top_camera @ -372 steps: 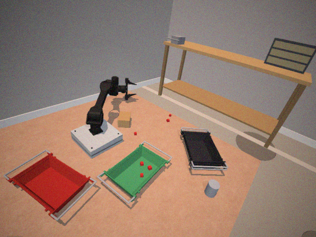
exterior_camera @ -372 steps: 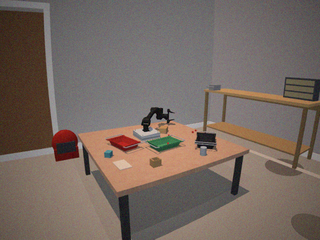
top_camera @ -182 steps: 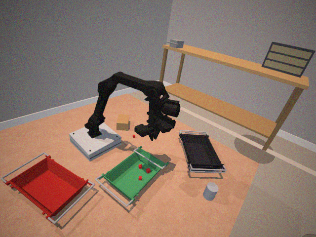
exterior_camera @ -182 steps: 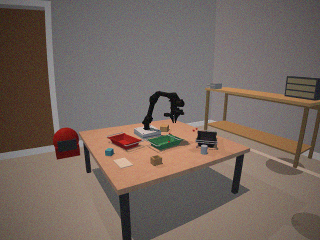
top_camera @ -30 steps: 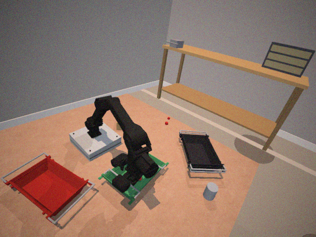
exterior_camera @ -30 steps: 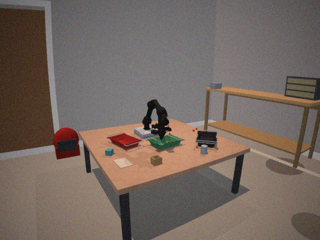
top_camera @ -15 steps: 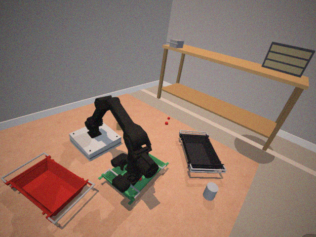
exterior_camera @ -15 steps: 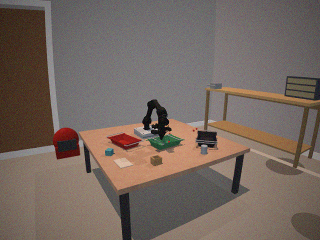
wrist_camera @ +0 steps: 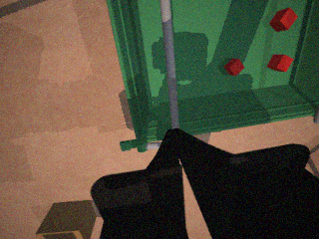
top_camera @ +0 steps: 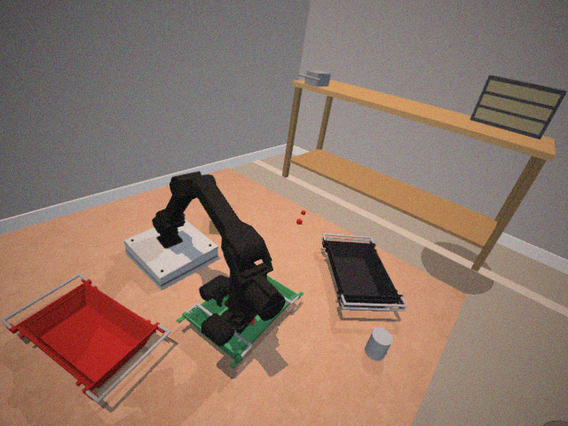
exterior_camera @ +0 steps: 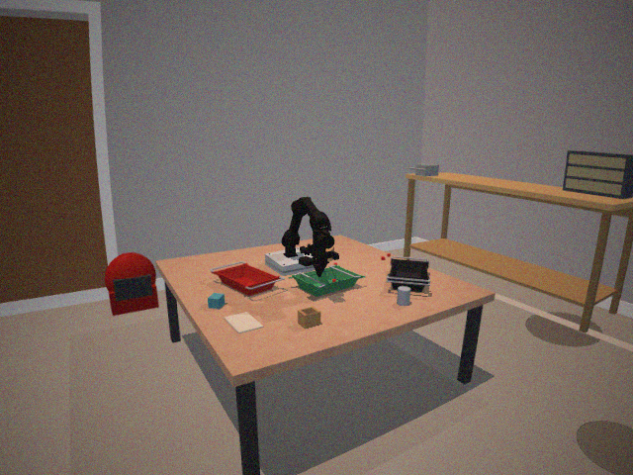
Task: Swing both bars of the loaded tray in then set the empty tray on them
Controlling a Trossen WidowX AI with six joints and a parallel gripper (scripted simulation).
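Right now the red tray is 26 cm to the right of my gripper tip, 25 cm behind it and 5 cm below it. From my gripper tip the other things lie so: grey cylinder (30 cm to the left, 23 cm ahead, 6 cm below); white card (39 cm to the right, 12 cm ahead, 9 cm below); teal cube (45 cm to the right, 7 cm below, 7 cm behind).
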